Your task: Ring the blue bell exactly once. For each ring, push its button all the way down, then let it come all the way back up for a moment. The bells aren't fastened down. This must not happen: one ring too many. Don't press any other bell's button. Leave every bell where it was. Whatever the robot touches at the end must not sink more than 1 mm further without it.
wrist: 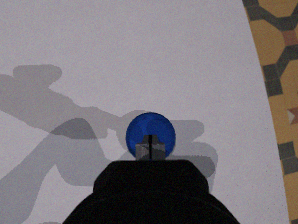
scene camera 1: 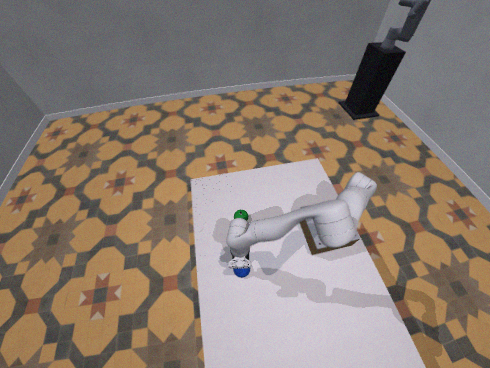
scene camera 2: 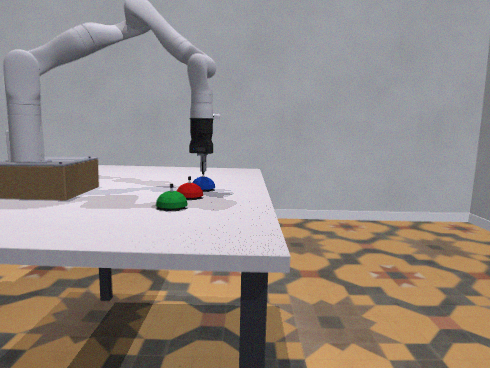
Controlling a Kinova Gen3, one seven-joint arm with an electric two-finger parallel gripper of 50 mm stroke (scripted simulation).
Scene:
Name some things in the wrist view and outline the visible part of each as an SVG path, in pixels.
My gripper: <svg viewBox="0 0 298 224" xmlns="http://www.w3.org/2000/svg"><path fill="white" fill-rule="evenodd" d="M62 223L240 224L223 203L209 193L207 179L189 160L165 160L165 143L159 142L157 135L144 135L142 143L136 143L136 160L111 162L94 181L93 193L80 202Z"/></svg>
A blue bell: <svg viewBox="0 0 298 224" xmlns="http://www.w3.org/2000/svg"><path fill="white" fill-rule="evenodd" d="M134 118L126 131L126 145L129 152L136 158L136 143L142 143L144 135L157 135L158 141L165 143L165 156L168 157L174 148L176 138L171 122L163 115L153 112L143 113Z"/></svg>

